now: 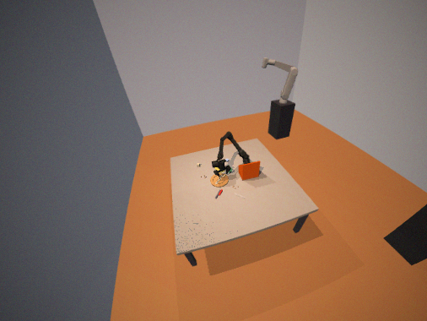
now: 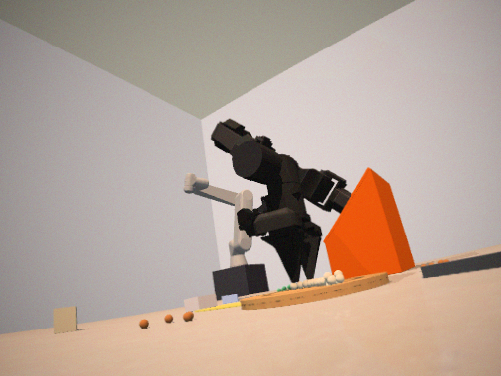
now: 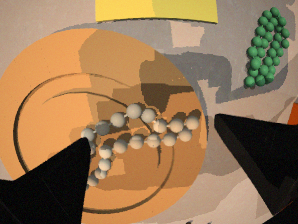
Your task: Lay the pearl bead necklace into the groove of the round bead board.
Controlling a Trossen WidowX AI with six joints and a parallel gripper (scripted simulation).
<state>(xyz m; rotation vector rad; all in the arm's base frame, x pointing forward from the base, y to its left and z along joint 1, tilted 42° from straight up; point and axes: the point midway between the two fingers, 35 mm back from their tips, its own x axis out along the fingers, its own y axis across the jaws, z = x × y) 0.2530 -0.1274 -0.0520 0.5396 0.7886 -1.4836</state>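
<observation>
Now: gripper tip 50 mm short of the round wooden bead board, 30 mm to the right of it and 10 mm above it. Also, from my gripper tip: tan cube 220 mm ahead, 300 mm to the right; then yellow flat piece 140 mm to the right, 20 mm below; then red-handled tool 110 mm ahead, 210 mm to the left, 20 mm below.
</observation>
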